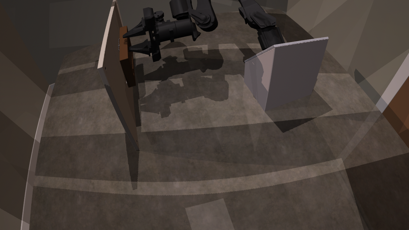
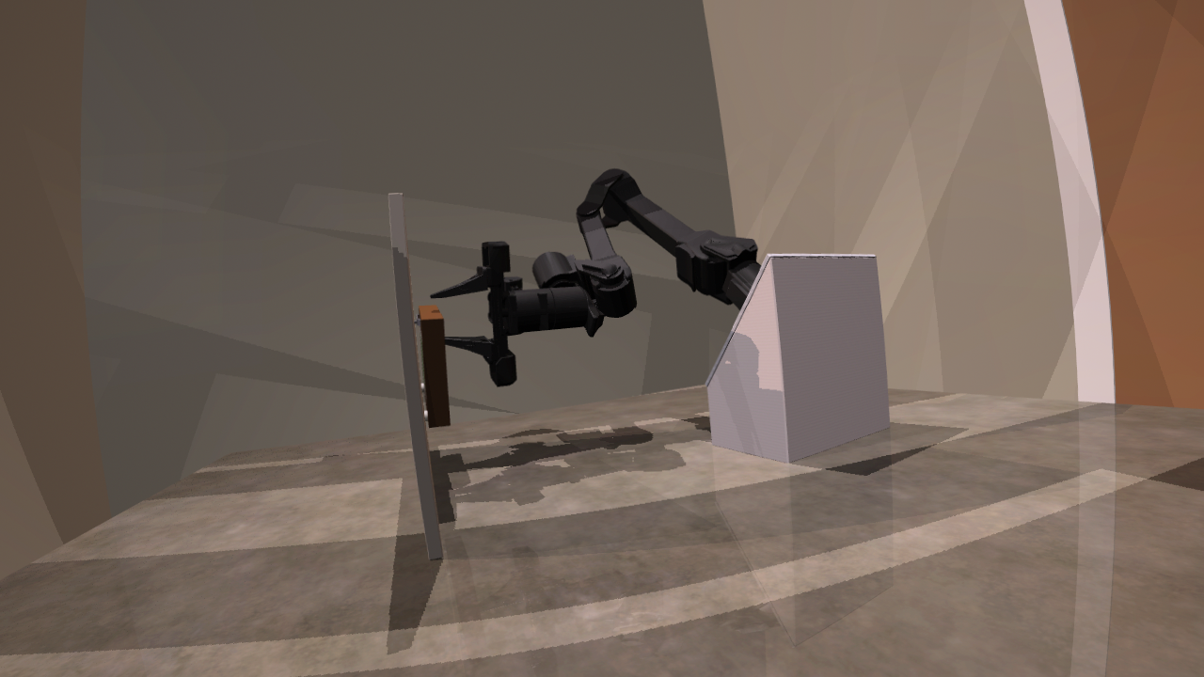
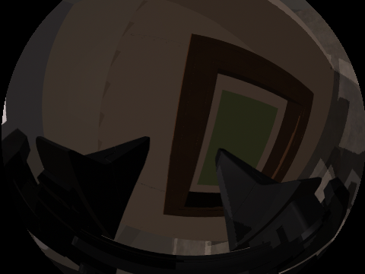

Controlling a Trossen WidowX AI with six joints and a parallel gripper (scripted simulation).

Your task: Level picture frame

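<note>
Now: the brown wooden picture frame 5 cm below my gripper tip, 1 cm to the right of it and 1 cm ahead of it. The rest, counted from my gripper tip: wall panel: 6 cm below, 2 cm ahead.
</note>
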